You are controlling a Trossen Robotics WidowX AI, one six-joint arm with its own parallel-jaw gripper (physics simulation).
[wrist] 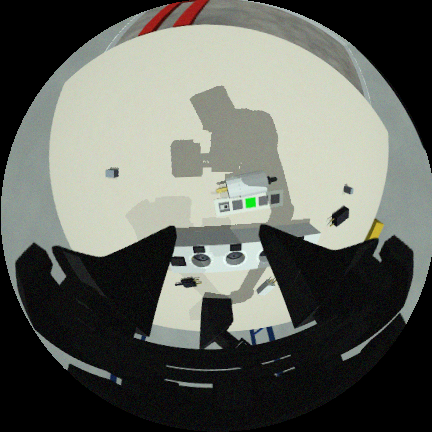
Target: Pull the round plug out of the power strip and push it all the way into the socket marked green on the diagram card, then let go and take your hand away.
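Pixels of known places: gripper, fingertip midpoint: (217,230); arm's base, origin of the base link: (219,334).
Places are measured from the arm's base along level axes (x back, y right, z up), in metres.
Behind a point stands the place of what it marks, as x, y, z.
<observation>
The round grey plug (247,184) @(-0.449, -0.060, -0.084) lies on its side on the table in the wrist view, beside the far edge of the diagram card (244,203) @(-0.407, -0.043, -0.120); its prongs point left and its black cable end points right. The card's green square (250,202) @(-0.412, -0.032, -0.120) is the middle one of its row. The white power strip (218,260) @(-0.299, -0.071, -0.071) lies across the view below the card, with round sockets showing between the fingers; its ends are partly hidden by them. My gripper (217,230) @(-0.424, -0.104, 0.022) is open and empty, above the strip, with the plug beyond the fingertips.
A black plug (340,216) @(-0.446, 0.230, -0.099) lies at the right, near a small grey block (348,189) @(-0.520, 0.219, -0.103). Another grey block (112,172) @(-0.425, -0.311, -0.106) is at the left. A small black plug (188,282) @(-0.152, -0.122, -0.109) and a whitish plug (266,286) @(-0.173, 0.113, -0.100) lie on the strip's near side. A yellow object (375,230) shows at the right table edge.
</observation>
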